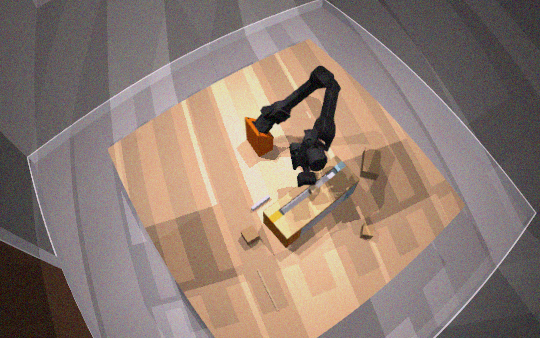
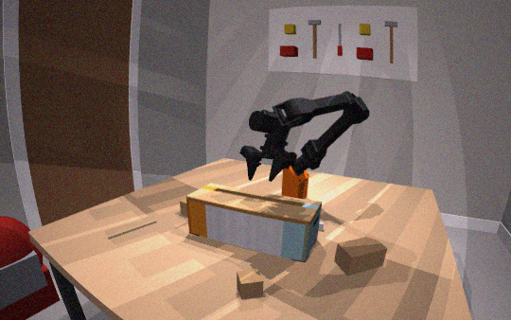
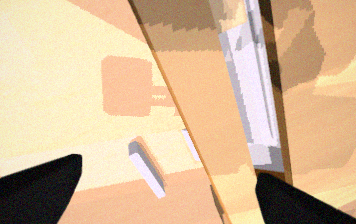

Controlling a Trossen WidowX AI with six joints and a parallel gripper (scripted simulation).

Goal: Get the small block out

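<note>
The long box is 10 cm below my gripper tip, 4 cm ahead of it and 3 cm to the left of it. Also, from my gripper tip: block: 37 cm to the left, 13 cm below, 7 cm ahead.
</note>
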